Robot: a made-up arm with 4 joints.
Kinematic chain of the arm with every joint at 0, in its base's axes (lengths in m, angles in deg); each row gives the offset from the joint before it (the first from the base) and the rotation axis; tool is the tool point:
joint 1: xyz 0 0 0.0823 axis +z
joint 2: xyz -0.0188 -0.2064 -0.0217 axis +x
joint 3: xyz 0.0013 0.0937 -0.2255 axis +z
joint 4: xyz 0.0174 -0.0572 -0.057 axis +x
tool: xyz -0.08 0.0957 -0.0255
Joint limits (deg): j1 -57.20..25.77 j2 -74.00..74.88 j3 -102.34..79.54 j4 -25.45..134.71
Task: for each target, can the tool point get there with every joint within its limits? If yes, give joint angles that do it. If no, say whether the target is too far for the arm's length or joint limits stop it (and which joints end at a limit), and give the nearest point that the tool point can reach.
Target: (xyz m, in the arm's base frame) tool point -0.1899 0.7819 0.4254
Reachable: no: too far | nearest point -0.0408 0.1678 0.1212 | short by 0.701 m
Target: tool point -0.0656 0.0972 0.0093
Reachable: yes | joints -46.50 41.43 -76.98 121.98
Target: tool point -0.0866 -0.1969 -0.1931
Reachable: yes | joints -13.91 -38.42 -71.34 69.07
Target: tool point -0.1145 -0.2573 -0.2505
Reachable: yes | joints -27.74 -43.44 -84.88 18.01
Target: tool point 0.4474 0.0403 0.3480
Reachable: no: joint limits stop it (at a limit: joint 1, joint 2, joint 3, joint 4) | nearest point 0.1483 0.0793 0.1159 | short by 0.381 m
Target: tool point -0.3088 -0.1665 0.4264
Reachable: no: joint limits stop it (at a limit: joint 1, joint 2, joint 3, joint 4) | nearest point -0.1102 -0.0203 0.1808 | short by 0.348 m
